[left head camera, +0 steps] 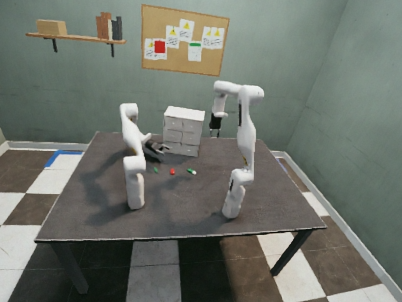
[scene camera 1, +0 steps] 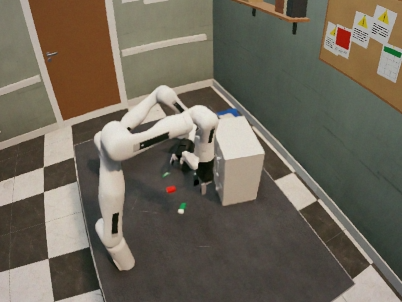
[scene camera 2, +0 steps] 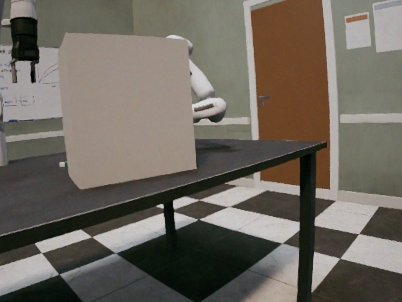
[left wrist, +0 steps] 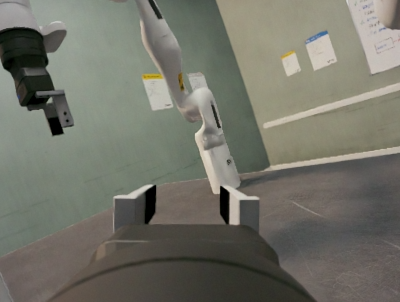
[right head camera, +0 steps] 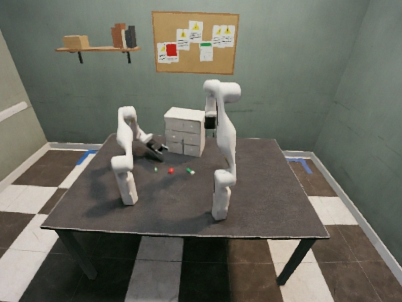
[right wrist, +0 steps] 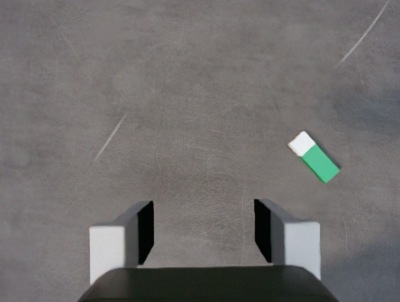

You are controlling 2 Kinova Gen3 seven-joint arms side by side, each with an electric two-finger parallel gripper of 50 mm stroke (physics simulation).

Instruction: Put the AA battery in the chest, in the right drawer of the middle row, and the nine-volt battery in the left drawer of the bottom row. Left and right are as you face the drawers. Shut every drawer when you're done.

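Seen in the pictures: left gripper, fingertip midpoint: [left head camera: 166,151] [scene camera 1: 175,163] [left wrist: 187,199] [right head camera: 165,151]; right gripper, fingertip midpoint: [left head camera: 213,137] [scene camera 1: 199,189] [scene camera 2: 24,82] [left wrist: 62,130] [right head camera: 209,137] [right wrist: 204,221]; left arm's base at its link origin: [left head camera: 136,202] [right head camera: 130,199]; right arm's base at its link origin: [left head camera: 229,211] [scene camera 1: 125,262] [right head camera: 219,213].
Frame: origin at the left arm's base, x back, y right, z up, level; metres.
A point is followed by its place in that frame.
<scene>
The white chest [left head camera: 183,112] @(x -0.574, y 0.382, z 0.334 m) [right head camera: 185,113] @(x -0.566, y 0.391, z 0.334 m) [scene camera 1: 240,137] @(x -0.574, y 0.417, z 0.334 m) [scene camera 2: 127,110] @(x -0.643, y 0.449, z 0.161 m) stands at the table's back; its drawer fronts look flush. A small green piece [left head camera: 156,170] @(x -0.275, y 0.148, z 0.010 m) [right head camera: 155,169] @(x -0.277, y 0.143, z 0.011 m) [scene camera 1: 166,174] @(x -0.281, y 0.150, z 0.013 m), a red piece [left head camera: 172,171] @(x -0.243, y 0.259, z 0.017 m) [right head camera: 171,170] @(x -0.250, y 0.264, z 0.015 m) [scene camera 1: 171,189] @(x -0.249, y 0.269, z 0.018 m) and a green block with a white end [left head camera: 191,171] @(x -0.234, y 0.400, z 0.011 m) [right head camera: 190,171] @(x -0.232, y 0.405, z 0.011 m) [scene camera 1: 182,208] @(x -0.236, y 0.410, z 0.013 m) [right wrist: 320,162] @(x -0.244, y 0.398, z 0.013 m) lie before it. Which are the batteries is too small to tell. My left gripper [left head camera: 166,149] @(x -0.314, y 0.224, z 0.142 m) [right head camera: 164,148] @(x -0.314, y 0.224, z 0.142 m) [left wrist: 187,199] @(x -0.314, y 0.224, z 0.142 m) is open and empty, near the chest's lower front. My right gripper [left head camera: 214,134] @(x -0.265, y 0.541, z 0.279 m) [scene camera 2: 24,72] [right wrist: 204,221] @(x -0.265, y 0.541, z 0.279 m) is open and empty, above the table beside the chest's front.
The dark table [left head camera: 175,215] @(x 0.129, y 0.215, z 0.000 m) [right head camera: 175,215] @(x 0.150, y 0.285, z 0.000 m) carries both arm bases. The left forearm reaches across toward the chest's lower left side in the head views. A wall shelf [left head camera: 75,37] [right head camera: 97,49] and a cork board [left head camera: 185,65] [right head camera: 195,65] hang behind.
</scene>
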